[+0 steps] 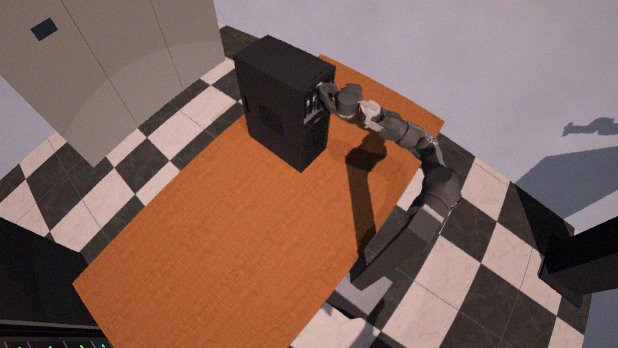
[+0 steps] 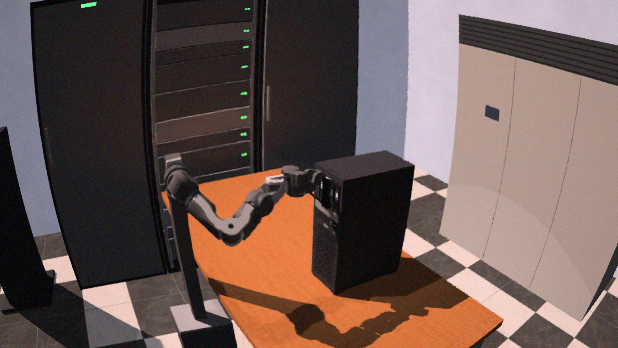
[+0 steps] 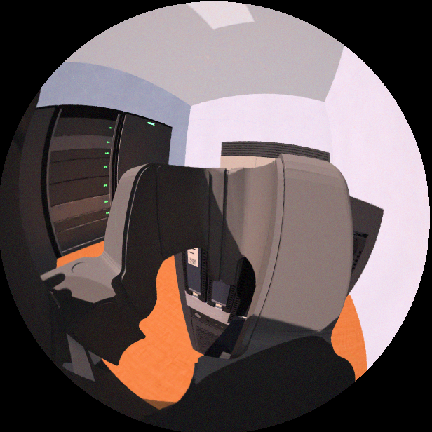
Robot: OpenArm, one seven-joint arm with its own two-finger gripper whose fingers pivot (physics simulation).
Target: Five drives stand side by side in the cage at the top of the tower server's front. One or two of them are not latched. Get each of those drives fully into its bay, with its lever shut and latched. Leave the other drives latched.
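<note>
The black tower server (image 1: 275, 95) (image 2: 375, 220) (image 3: 367, 235) stands upright on the table. Several dark drives with pale marks stand in its top front cage; one drive (image 3: 194, 277) shows a white label, and a second drive (image 3: 220, 290) shows beside it, partly behind the fingers. A dark blue lever-like piece (image 3: 229, 337) with a light end sticks out low at the cage, partly behind the right finger; its drive cannot be told. My gripper (image 1: 322, 91) (image 2: 317, 176) (image 3: 231, 227) is shut and empty, its tips at the upper cage front. It hides the other drives and levers.
The orange table (image 1: 215, 220) (image 2: 260, 255) (image 3: 150, 360) carries the tower. Black racks (image 2: 205, 65) (image 3: 82, 175) stand behind the arm's side. A beige cabinet (image 1: 115, 65) (image 2: 545, 150) stands beyond the tower. The arm (image 1: 440, 185) (image 2: 230, 230) reaches across the table edge to the tower's front.
</note>
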